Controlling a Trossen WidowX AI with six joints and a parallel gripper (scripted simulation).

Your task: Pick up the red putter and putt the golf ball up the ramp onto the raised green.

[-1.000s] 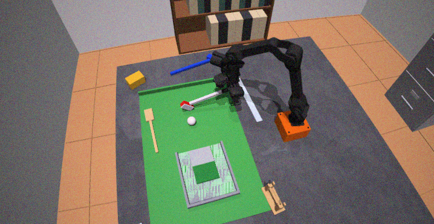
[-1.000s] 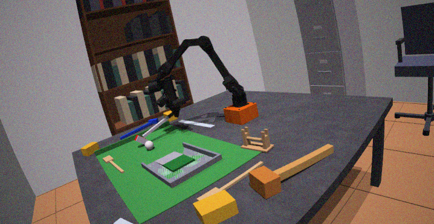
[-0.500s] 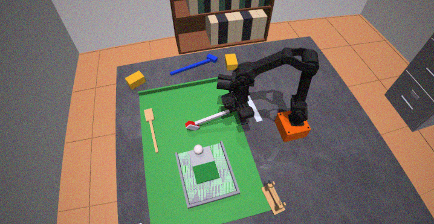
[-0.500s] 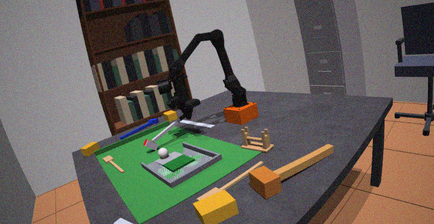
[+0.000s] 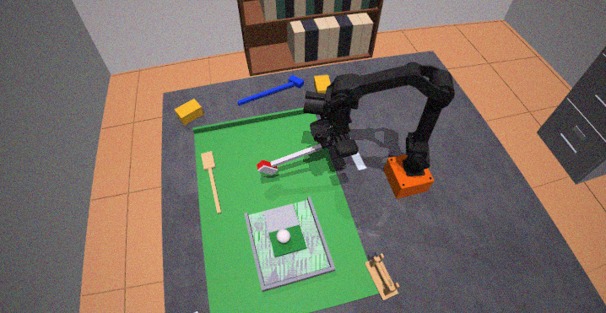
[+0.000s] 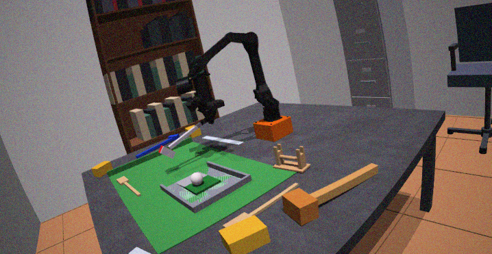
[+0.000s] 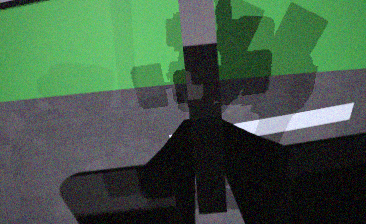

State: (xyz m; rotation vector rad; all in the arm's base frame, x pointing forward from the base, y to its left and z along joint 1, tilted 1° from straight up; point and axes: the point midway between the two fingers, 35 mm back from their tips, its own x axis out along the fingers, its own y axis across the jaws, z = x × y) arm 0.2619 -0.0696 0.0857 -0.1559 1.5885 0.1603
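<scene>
My gripper tip is now 12 cm short of the red putter and 2 cm to the right of it. Also, from my gripper tip: wooden stand 40 cm to the left, 9 cm below, 9 cm behind; then green mat 22 cm ahead, 13 cm below, 12 cm to the left; then white golf ball 25 cm to the left, 19 cm ahead, 10 cm below.
</scene>
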